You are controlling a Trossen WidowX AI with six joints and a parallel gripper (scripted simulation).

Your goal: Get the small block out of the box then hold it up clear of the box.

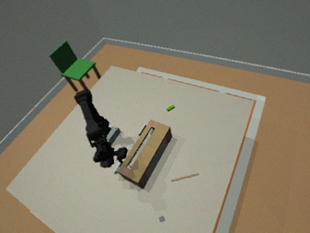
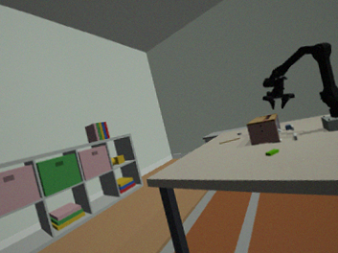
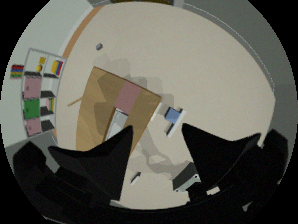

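Now: gripper tip 40 mm past the blue block and 140 mm above it. Round my gripper tip: box: 60 mm ahead, 150 mm to the left, 100 mm below; thin wooden stick: 360 mm ahead, 100 mm to the left, 160 mm below.
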